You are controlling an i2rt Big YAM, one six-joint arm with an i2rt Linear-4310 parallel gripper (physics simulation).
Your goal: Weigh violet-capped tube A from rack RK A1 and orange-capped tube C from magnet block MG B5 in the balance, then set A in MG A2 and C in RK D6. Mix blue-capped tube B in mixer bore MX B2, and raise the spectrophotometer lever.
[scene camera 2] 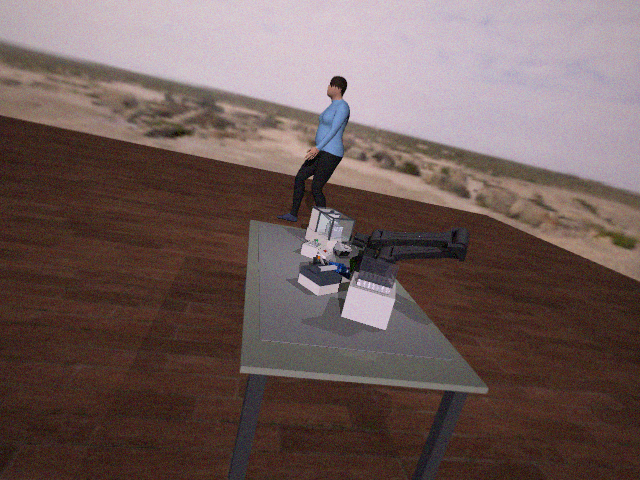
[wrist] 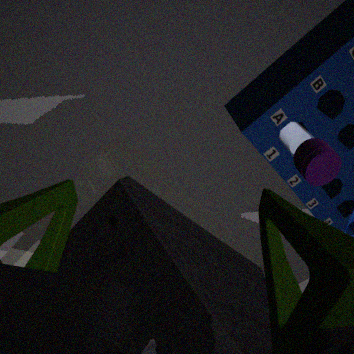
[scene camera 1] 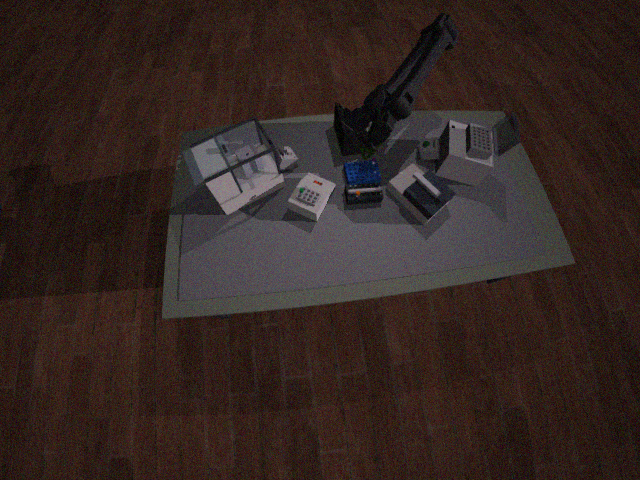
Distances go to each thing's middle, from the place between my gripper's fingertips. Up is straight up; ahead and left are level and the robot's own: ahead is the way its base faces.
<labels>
The glass-box balance [scene camera 1: 239,165] lies 49 cm to the right of my hand, 14 cm ahead of it and 10 cm above it.
</labels>
